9 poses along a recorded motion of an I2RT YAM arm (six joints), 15 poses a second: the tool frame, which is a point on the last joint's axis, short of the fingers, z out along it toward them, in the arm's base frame.
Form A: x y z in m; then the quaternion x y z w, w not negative.
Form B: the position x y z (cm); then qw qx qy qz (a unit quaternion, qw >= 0). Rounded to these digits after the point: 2 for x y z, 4 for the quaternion.
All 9 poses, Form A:
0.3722, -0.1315, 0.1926, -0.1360, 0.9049, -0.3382, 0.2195
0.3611, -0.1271, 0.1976, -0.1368, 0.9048, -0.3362, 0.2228
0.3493, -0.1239, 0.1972, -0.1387, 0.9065, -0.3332, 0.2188
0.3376, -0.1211, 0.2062, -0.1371, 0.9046, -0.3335, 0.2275
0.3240, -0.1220, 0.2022, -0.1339, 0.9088, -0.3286, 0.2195
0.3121, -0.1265, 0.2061, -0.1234, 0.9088, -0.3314, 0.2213
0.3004, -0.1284, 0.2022, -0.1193, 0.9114, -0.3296, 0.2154
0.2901, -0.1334, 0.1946, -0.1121, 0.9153, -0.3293, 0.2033
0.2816, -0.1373, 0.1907, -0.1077, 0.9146, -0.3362, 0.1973
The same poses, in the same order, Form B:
37.22, -13.15, 19.26, 0.2195, -0.1360, 0.9049, -0.3382
36.11, -12.71, 19.76, 0.2228, -0.1368, 0.9048, -0.3362
34.93, -12.39, 19.72, 0.2188, -0.1387, 0.9065, -0.3332
33.76, -12.11, 20.62, 0.2275, -0.1371, 0.9046, -0.3335
32.40, -12.20, 20.22, 0.2195, -0.1339, 0.9088, -0.3286
31.21, -12.65, 20.61, 0.2213, -0.1234, 0.9088, -0.3314
30.04, -12.84, 20.22, 0.2154, -0.1193, 0.9114, -0.3296
29.01, -13.34, 19.46, 0.2033, -0.1121, 0.9153, -0.3293
28.16, -13.73, 19.07, 0.1973, -0.1077, 0.9146, -0.3362

